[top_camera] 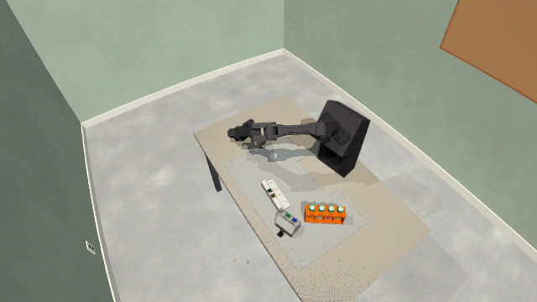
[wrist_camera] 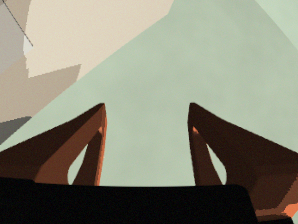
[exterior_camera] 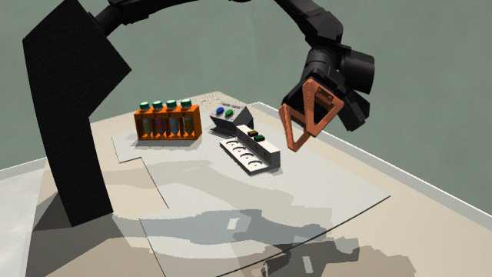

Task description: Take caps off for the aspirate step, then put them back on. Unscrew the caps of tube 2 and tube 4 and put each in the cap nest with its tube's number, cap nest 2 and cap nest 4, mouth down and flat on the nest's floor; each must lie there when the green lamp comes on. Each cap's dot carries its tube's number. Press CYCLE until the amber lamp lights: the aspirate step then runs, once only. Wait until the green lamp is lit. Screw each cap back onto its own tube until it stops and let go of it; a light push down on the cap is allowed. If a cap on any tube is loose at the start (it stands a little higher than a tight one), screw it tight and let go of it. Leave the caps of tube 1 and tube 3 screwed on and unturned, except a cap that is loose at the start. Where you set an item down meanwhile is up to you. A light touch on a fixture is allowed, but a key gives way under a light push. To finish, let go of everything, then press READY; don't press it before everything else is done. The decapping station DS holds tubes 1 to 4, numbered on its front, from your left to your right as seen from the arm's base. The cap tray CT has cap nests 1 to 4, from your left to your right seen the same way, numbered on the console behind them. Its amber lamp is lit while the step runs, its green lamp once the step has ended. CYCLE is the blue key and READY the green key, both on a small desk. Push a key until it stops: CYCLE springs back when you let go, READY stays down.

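The cap 1 is 290 mm behind my hand, 690 mm to the left of it and 90 mm below it. From my hand the other things lie so: green ready key: 20 mm behind, 610 mm to the left, 140 mm below; blue cycle key: 40 mm behind, 640 mm to the left, 140 mm below.
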